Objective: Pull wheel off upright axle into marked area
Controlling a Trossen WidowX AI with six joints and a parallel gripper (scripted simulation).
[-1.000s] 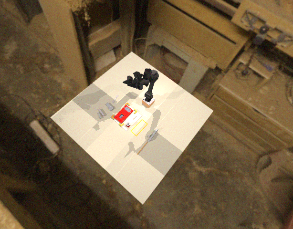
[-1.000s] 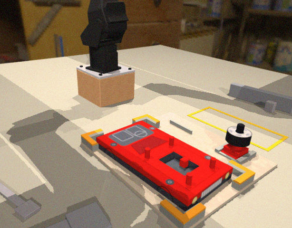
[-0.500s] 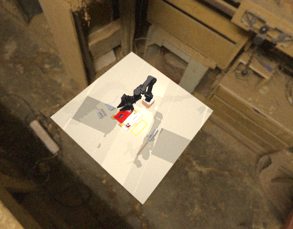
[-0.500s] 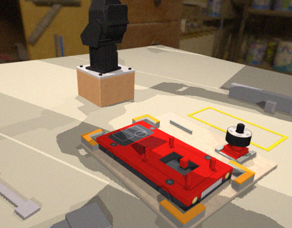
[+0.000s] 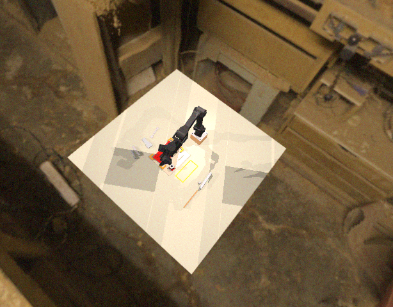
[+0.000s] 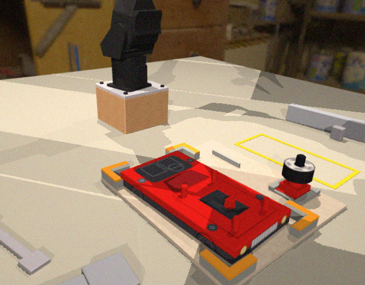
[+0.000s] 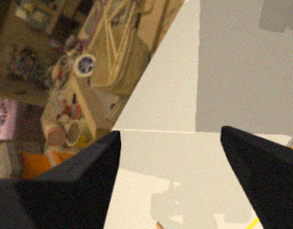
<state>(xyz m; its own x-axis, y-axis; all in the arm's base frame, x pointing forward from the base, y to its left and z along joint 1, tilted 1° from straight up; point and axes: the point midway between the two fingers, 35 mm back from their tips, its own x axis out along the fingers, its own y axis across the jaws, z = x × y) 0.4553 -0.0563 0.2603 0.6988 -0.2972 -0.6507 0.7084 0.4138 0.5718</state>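
Now: gripper tip 280 mm above the wheel, 110 mm past it and 20 mm to the right of it. The rest, counted from my gripper tip: black axle: 280 mm below, 110 mm behind, 30 mm to the left.
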